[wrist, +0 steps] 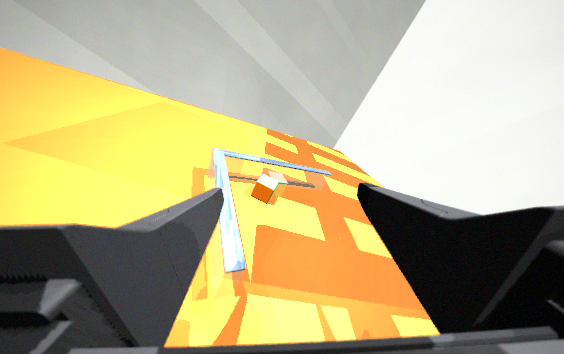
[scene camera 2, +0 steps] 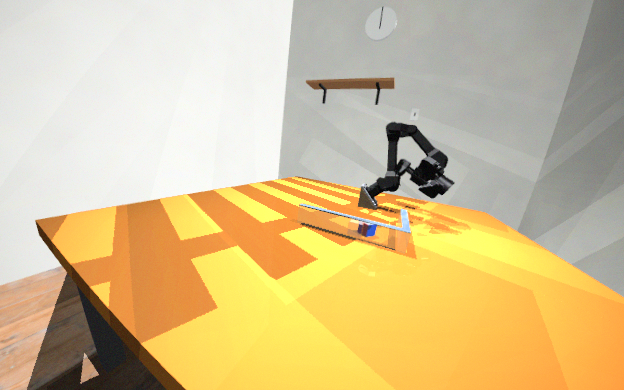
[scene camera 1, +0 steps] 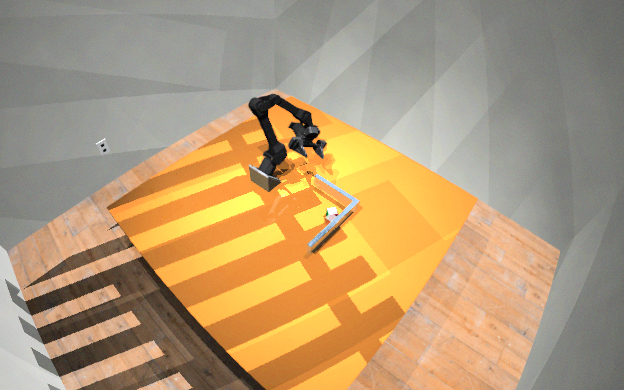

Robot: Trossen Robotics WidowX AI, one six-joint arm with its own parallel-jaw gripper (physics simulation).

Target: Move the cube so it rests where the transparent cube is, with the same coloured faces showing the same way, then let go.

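Seen in the pictures: gripper, fingertip midpoint: (wrist: pixel 290 191) (scene camera 2: pixel 408 180) (scene camera 1: pixel 315 157); arm's base, origin of the base link: (scene camera 2: pixel 369 192) (scene camera 1: pixel 264 172).
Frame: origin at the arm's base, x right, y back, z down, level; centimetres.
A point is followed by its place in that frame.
Note:
The solid cube (scene camera 1: pixel 332 211) @[y -36.4, x -3.1, z 2.1 cm] (scene camera 2: pixel 369 229) (wrist: pixel 263 191) @[y -34.4, x -4.5, z 3.7 cm] stands on the orange table inside the corner of a low wall. Its top is white; an orange face and a thin green edge show in the wrist view, and blue and red faces in scene camera 2. The transparent cube (scene camera 2: pixel 353 226) (wrist: pixel 278 177) is pale and very close to the solid cube, partly overlapped by it; its face colours are hard to tell. My gripper (scene camera 1: pixel 313 155) @[y -18.2, x -13.6, z -10.3 cm] (scene camera 2: pixel 441 189) (wrist: pixel 290 191) @[y -18.2, x -13.6, z -10.3 cm] is open and empty, raised above the table near the arm's base, well away from both cubes.
An L-shaped see-through wall (scene camera 1: pixel 340 220) @[y -42.1, x -0.7, z 1.2 cm] (scene camera 2: pixel 336 215) @[y -41.8, x 5.4, z 0.6 cm] (wrist: pixel 231 240) @[y -21.8, x -14.1, z 0.1 cm] with a pale blue top edge stands around two sides of the cubes. Striped shadows cross the table (scene camera 1: pixel 260 310) @[y -42.5, x 47.8, z 6.1 cm] (scene camera 2: pixel 350 325) @[y -69.9, x -5.2, z 6.2 cm]. A shelf (scene camera 2: pixel 350 83) and a clock (scene camera 2: pixel 381 23) hang on the wall behind.

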